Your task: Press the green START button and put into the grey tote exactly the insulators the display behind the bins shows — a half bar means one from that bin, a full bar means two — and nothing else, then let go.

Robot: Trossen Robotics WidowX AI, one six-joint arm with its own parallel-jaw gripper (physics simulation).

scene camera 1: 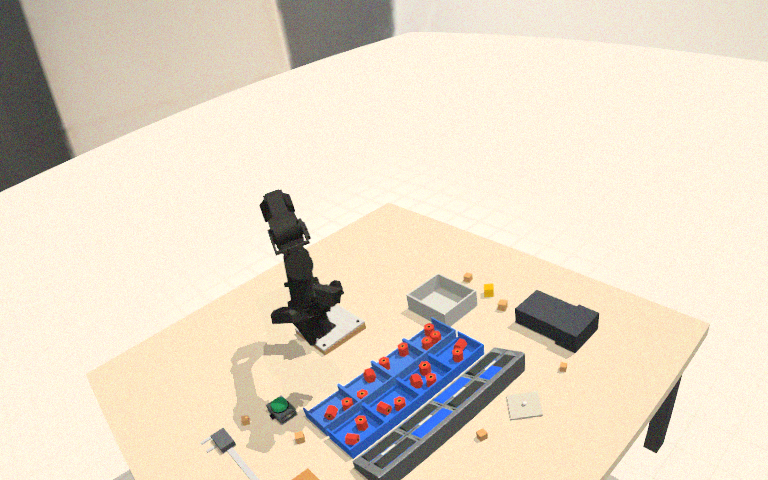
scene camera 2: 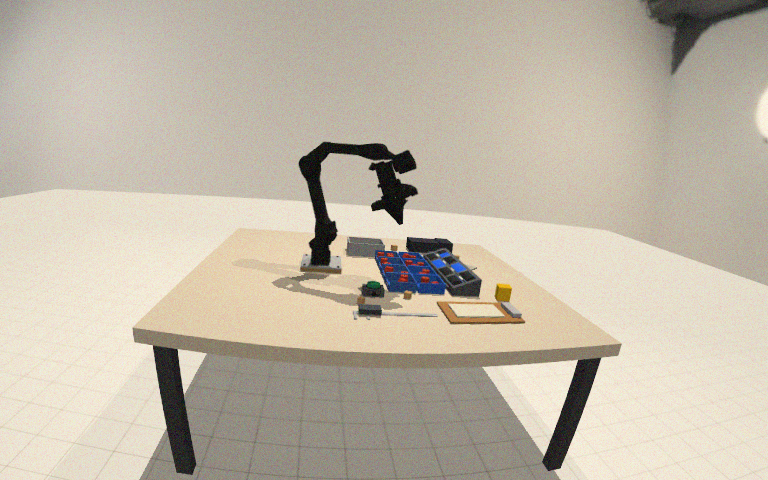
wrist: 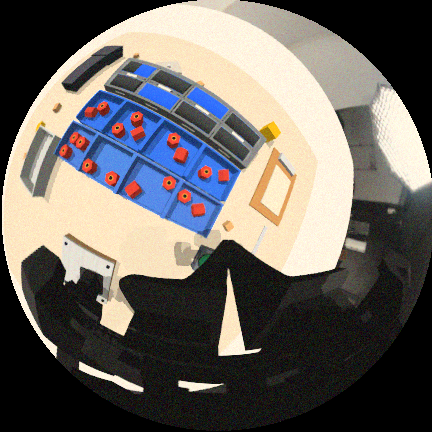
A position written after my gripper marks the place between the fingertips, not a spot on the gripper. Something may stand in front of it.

Note:
My gripper (scene camera 1: pixel 313 345) is shut, holding nothing. Further things: a black box (scene camera 1: pixel 570 326), a grey tote (scene camera 1: pixel 440 297) and a dark display (scene camera 1: pixel 420 451).
My gripper is seen too in scene camera 2 (scene camera 2: pixel 401 224) and in the wrist view (wrist: pixel 226 244). The black box also shows in the wrist view (wrist: pixel 113 52). The grey tote is seen too in the wrist view (wrist: pixel 39 161).

